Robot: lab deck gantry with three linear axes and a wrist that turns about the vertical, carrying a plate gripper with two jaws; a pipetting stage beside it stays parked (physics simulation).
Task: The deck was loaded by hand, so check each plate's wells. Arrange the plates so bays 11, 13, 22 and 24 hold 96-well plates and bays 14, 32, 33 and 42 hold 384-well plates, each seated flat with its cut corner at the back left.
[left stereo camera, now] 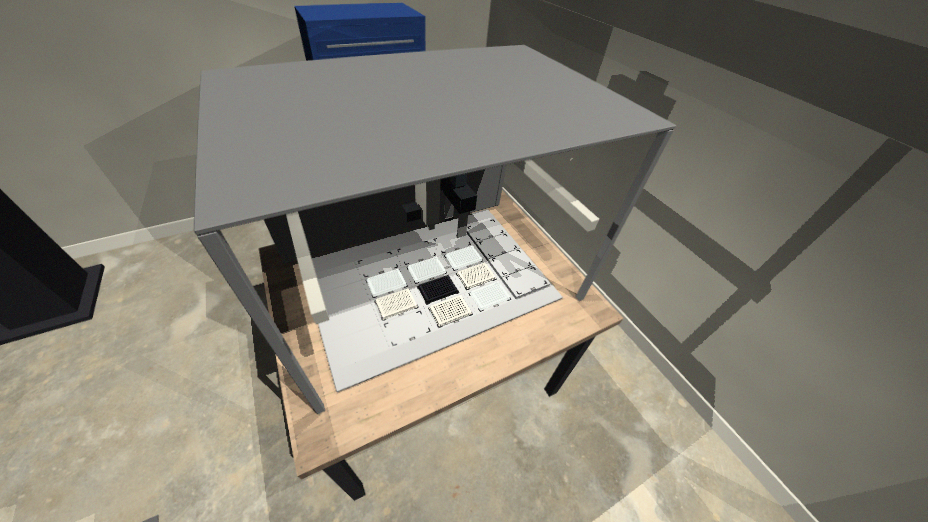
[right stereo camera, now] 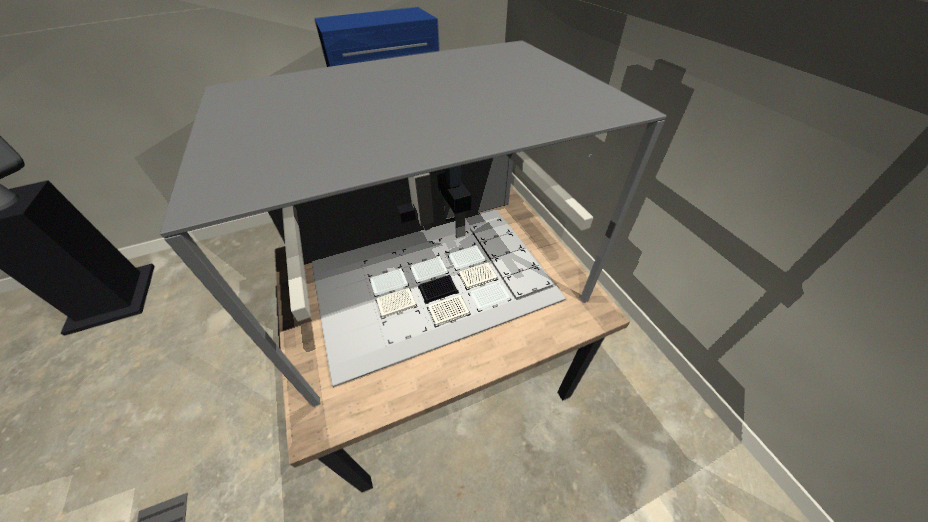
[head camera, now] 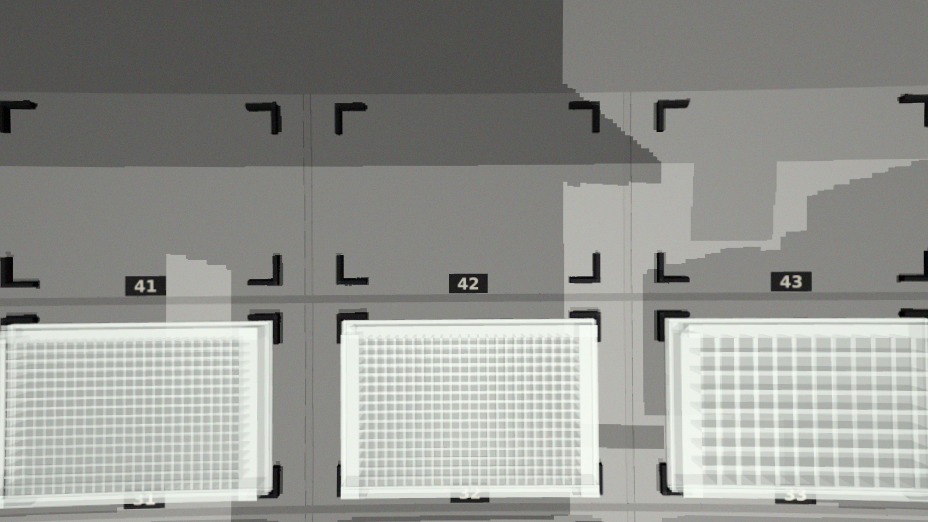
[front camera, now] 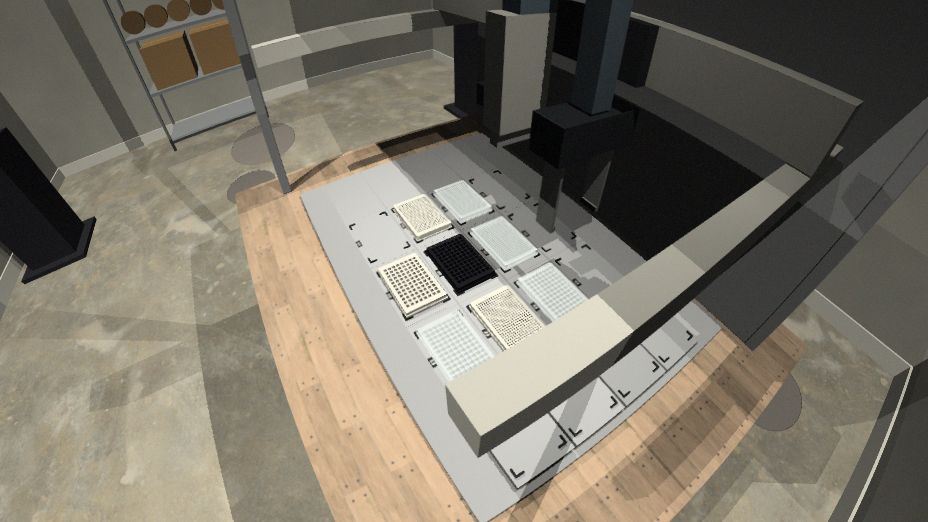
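Where they show: gripper, fingertip midpoint: (left stereo camera: pixel 454 227) (right stereo camera: pixel 455 227) (front camera: pixel 567 215); robot's base at its link origin: (left stereo camera: pixel 393 344) (right stereo camera: pixel 389 342) (front camera: pixel 350 226).
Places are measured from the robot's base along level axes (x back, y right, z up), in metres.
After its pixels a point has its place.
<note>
My gripper (front camera: pixel 569 214) @(z 0.158, x -0.356, y -0.285 m) is open and empty, above the back row. In bay 31 sits a clear 384-well plate (front camera: pixel 462 199) @(z 0.014, x -0.069, y -0.255 m) (head camera: pixel 123 415) @(z 0.014, x -0.064, y -0.257 m), in 32 another clear 384-well plate (front camera: pixel 504 241) @(z 0.013, x -0.233, y -0.255 m) (head camera: pixel 468 412) @(z 0.014, x -0.227, y -0.256 m), in 33 a clear 96-well plate (front camera: pixel 551 290) @(z 0.011, x -0.385, y -0.254 m) (head camera: pixel 804 412) @(z 0.014, x -0.387, y -0.257 m). The middle row holds a cream 384-well plate (front camera: pixel 421 216) @(z 0.014, x -0.073, y -0.146 m) at left, a black coarse-welled plate (front camera: pixel 460 261) @(z 0.013, x -0.234, y -0.148 m) in 22 and a cream 384-well plate (front camera: pixel 506 318) @(z 0.014, x -0.392, y -0.144 m) in 23. In front, a cream 96-well plate (front camera: pixel 412 282) @(z 0.014, x -0.233, y -0.044 m) is in 12 and a clear 96-well plate (front camera: pixel 454 344) @(z 0.013, x -0.388, y -0.042 m) in 13. Most cut corners are too small to read.
Bay 11 (front camera: pixel 379 236) @(z 0.000, x -0.067, y -0.045 m) and back bays 41 (head camera: pixel 142 214) @(z 0.000, x -0.063, y -0.354 m), 42 (head camera: pixel 454 220) @(z 0.000, x -0.221, y -0.351 m) and 43 (head camera: pixel 733 266) @(z 0.000, x -0.363, y -0.326 m) hold no plate. A raised board (front camera: pixel 528 457) @(z 0.014, x -0.608, y -0.030 m) (left stereo camera: pixel 532 285) @(z 0.015, x -0.564, y -0.011 m) runs along the right. The parked pipetting stage (front camera: pixel 519 71) stands left of my gripper. A pale beam (front camera: pixel 551 370) @(z 0.400, x -0.628, y 0.041 m) crosses the front view.
</note>
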